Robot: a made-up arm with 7 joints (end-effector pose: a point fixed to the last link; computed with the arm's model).
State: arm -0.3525 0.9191 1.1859 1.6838 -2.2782 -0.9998 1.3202
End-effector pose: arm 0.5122 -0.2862 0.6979 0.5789 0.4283 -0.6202 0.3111
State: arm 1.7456 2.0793 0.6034 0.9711 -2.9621 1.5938 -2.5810
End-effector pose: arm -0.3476 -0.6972 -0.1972 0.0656 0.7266 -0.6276 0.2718
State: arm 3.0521 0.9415 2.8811 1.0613 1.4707 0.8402 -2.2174
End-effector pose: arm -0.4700 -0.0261 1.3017 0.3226 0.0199 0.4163 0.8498
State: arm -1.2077 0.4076 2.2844 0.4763 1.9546 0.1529 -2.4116
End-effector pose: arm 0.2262 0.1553 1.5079 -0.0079 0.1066 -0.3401 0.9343
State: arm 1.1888 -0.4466 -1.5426 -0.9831 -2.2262 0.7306 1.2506
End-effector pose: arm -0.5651 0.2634 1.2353 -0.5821 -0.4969 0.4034 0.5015
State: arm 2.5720 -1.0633 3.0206 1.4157 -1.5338 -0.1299 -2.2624
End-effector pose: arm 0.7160 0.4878 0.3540 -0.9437 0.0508 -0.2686 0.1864
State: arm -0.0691 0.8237 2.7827 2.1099 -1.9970 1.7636 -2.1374
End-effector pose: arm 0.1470 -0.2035 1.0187 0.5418 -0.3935 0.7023 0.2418
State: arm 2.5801 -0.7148 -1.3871 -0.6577 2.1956 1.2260 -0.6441
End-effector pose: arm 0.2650 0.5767 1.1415 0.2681 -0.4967 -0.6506 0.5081
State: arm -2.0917 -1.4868 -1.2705 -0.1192 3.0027 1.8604 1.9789
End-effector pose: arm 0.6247 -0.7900 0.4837 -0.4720 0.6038 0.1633 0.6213
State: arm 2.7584 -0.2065 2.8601 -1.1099 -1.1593 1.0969 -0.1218
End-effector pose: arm -0.1108 -0.0665 1.3779 -0.4408 -0.0497 0.5958 0.6695
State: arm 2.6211 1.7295 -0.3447 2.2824 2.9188 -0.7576 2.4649
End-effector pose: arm -0.2068 -0.1969 0.1535 -0.6678 0.0578 -0.6764 0.3052
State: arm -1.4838 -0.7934 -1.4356 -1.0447 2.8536 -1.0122 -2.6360
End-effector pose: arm 0.2148 -0.7500 1.0717 0.1077 -0.4857 0.8324 0.2442
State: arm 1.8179 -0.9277 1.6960 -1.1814 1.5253 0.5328 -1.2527
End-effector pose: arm 0.5171 0.5617 0.8698 0.5189 0.5370 0.5848 0.3169
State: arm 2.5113 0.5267 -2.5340 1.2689 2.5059 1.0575 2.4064
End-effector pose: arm 0.0073 -0.3095 1.3536 0.3233 -0.2521 0.5115 0.7552
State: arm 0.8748 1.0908 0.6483 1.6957 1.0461 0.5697 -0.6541
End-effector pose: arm 0.0783 -0.7735 0.4567 -0.3715 -0.7788 0.4110 0.2941
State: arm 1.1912 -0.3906 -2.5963 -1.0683 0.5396 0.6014 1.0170
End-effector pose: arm -0.1532 -0.0709 1.3940 0.1005 0.0367 0.0060 0.9942
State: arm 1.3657 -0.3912 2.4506 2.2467 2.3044 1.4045 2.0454
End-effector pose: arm -0.3596 0.4792 0.7307 -0.0479 -0.6900 -0.7212 0.0386
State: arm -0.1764 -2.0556 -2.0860 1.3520 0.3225 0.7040 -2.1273
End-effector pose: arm -0.6345 0.3022 -0.0528 -0.5057 0.5054 0.2948 0.6340
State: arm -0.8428 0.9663 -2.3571 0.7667 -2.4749 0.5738 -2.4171
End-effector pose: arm 0.2881 0.6443 1.2020 0.0523 0.2520 0.7921 0.5534
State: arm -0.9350 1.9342 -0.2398 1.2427 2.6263 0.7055 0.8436
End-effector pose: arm 0.3254 0.5611 -0.2549 -0.8122 -0.5089 -0.2851 0.0100
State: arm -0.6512 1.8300 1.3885 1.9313 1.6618 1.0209 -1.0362
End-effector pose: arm 0.6777 -0.0551 0.3689 0.2931 -0.2035 0.9174 0.1760
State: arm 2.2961 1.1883 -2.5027 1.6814 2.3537 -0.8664 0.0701
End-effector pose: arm -0.1331 -0.4162 1.0432 -0.4959 -0.0106 -0.5239 0.6925
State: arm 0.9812 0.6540 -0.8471 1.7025 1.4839 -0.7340 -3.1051
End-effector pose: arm 0.5726 -0.2744 0.7912 0.5433 0.4672 0.6946 0.0629
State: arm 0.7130 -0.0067 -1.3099 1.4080 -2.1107 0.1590 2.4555
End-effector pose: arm 0.3759 0.2241 1.1420 -0.3269 0.5221 0.1406 0.7751
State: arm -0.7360 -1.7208 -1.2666 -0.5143 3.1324 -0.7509 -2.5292
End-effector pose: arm -0.7244 -0.8419 0.2701 -0.0468 -0.7340 0.3665 0.5699
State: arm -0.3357 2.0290 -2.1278 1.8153 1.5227 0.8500 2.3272
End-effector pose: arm 0.3811 0.5901 0.3510 -0.6669 -0.3849 0.0839 0.6326
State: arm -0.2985 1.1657 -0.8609 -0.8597 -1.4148 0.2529 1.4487
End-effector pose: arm 0.8593 -0.0584 0.9951 0.2106 0.1646 0.3643 0.8921
